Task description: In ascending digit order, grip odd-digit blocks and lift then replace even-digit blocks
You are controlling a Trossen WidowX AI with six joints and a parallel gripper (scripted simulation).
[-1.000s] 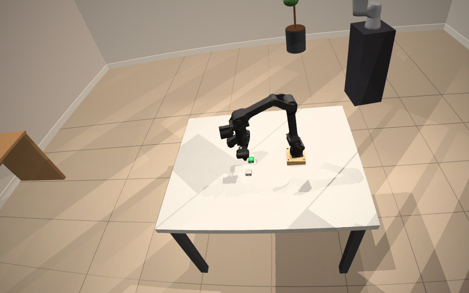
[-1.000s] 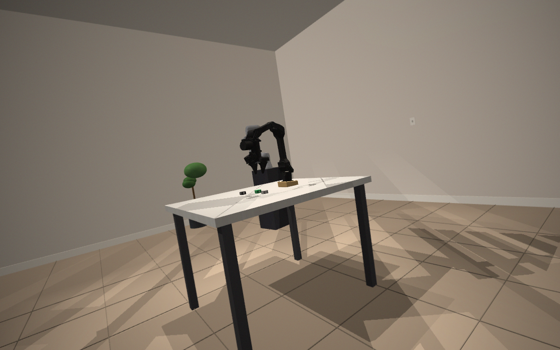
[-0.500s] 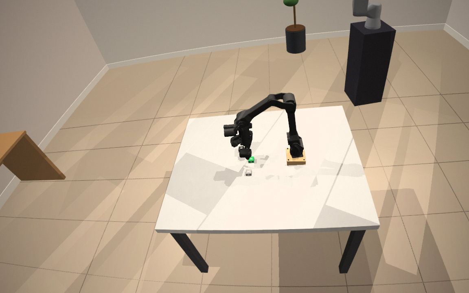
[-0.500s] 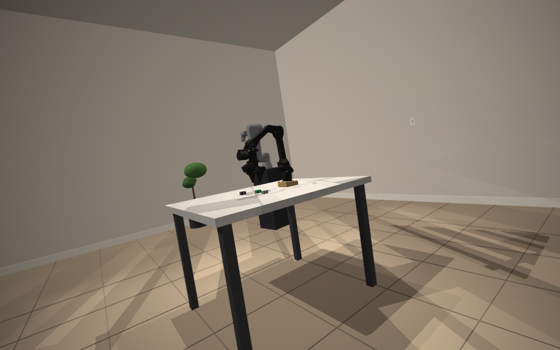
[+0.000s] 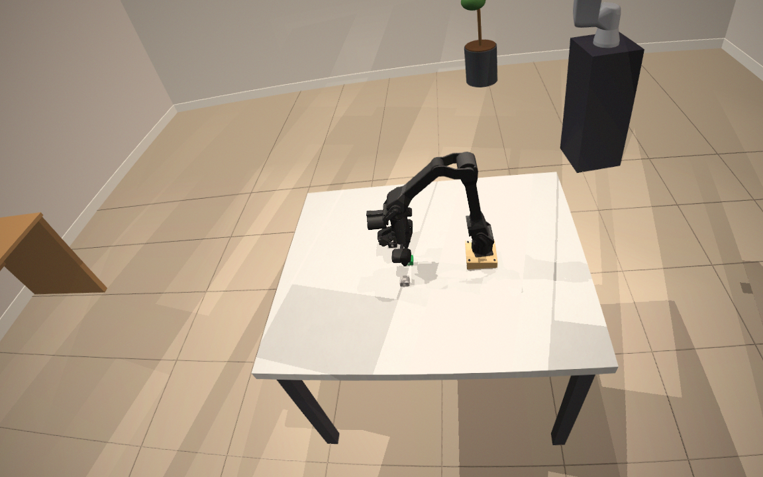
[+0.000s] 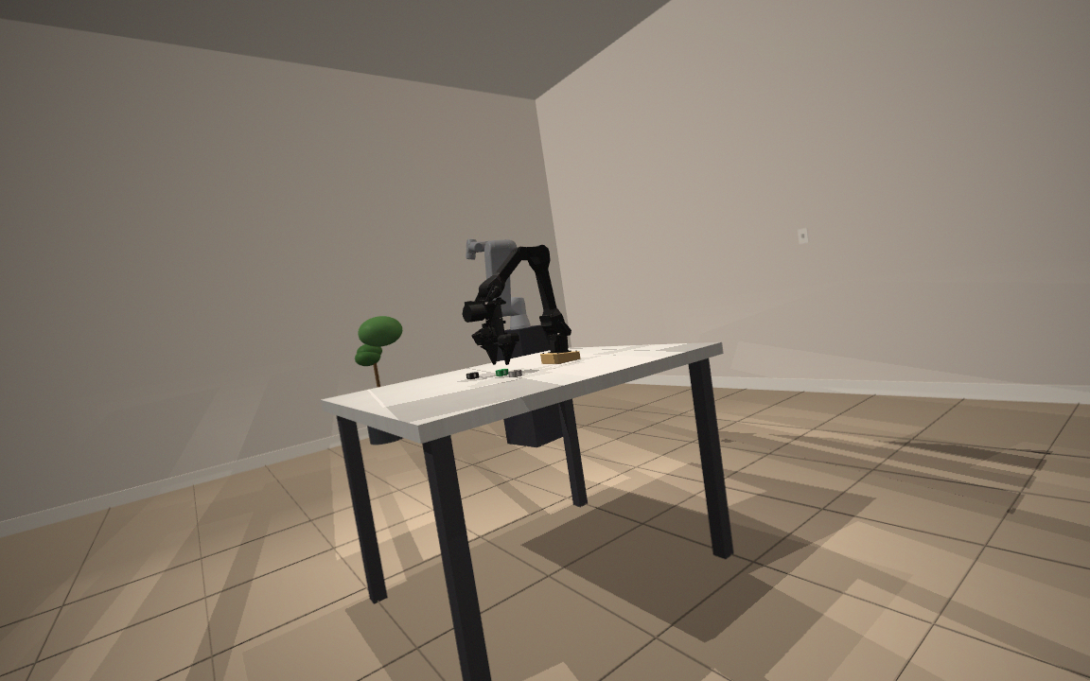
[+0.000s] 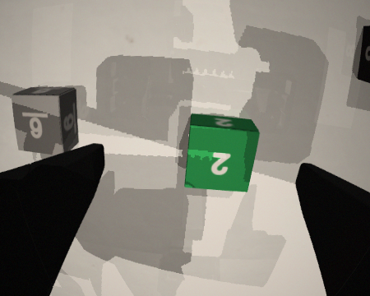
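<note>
The green block lies 3 cm below my gripper tip, 1 cm to the right of it and 1 cm behind it. The rest, counted from my gripper tip: grey block 8 cm to the left, 3 cm below, 2 cm ahead; then black block 11 cm to the right, 4 cm ahead, 3 cm below.
</note>
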